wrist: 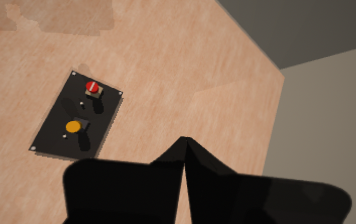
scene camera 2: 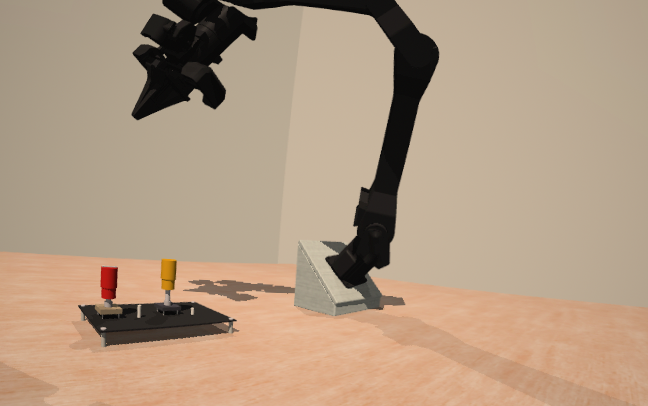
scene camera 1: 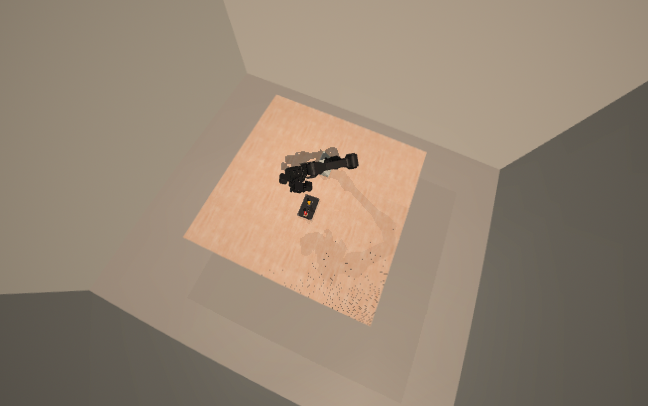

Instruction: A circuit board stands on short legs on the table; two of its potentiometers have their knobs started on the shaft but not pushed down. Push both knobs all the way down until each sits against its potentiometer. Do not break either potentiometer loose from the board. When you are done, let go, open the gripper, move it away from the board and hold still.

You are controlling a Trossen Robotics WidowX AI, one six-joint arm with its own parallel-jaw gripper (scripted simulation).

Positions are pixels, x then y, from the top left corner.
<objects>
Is my gripper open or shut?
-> Shut.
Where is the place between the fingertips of my gripper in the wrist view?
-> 185, 142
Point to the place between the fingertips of my gripper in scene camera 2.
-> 134, 117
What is my gripper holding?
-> Nothing.
</objects>
